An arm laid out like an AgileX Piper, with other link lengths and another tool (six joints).
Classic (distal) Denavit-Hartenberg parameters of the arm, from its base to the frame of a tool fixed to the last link. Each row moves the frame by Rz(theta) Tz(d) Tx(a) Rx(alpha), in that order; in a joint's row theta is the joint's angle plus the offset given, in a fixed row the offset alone. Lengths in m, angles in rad.
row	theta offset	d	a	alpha
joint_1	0	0.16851	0	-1.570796
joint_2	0.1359	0	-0.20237	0
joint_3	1.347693	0	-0.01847	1.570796
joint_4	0	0.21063	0	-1.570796
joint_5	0	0	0	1.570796
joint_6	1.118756	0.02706	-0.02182	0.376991
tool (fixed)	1.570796	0.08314	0	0
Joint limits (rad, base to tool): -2.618..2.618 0..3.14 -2.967..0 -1.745..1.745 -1.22..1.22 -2.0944..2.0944
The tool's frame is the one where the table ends.
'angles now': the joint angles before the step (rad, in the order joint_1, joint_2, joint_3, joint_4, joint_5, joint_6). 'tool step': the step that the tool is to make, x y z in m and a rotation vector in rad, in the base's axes. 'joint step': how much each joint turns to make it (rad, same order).
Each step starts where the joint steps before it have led.
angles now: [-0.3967, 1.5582, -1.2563, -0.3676, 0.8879, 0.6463]
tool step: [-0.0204, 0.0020, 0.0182, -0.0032, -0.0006, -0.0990]
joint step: [-0.0187, -0.0794, 0.0002, -0.0219, 0.1013, 0.0561]
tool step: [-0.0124, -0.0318, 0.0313, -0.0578, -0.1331, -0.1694]
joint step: [-0.1429, -0.0014, -0.1348, -0.0049, 0.0023, 0.0325]
